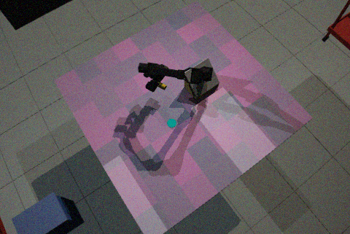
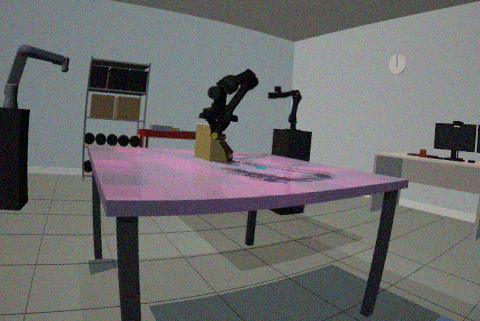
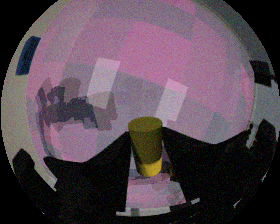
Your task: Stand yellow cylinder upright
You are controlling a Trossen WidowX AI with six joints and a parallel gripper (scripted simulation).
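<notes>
Now: the cyan circle 23 cm to the left of my gripper tip, 14 cm below it and 3 cm ahead of it. The rest, counted from my gripper tip: yellow tall cylinder: 2 cm to the left, 1 cm behind.
</notes>
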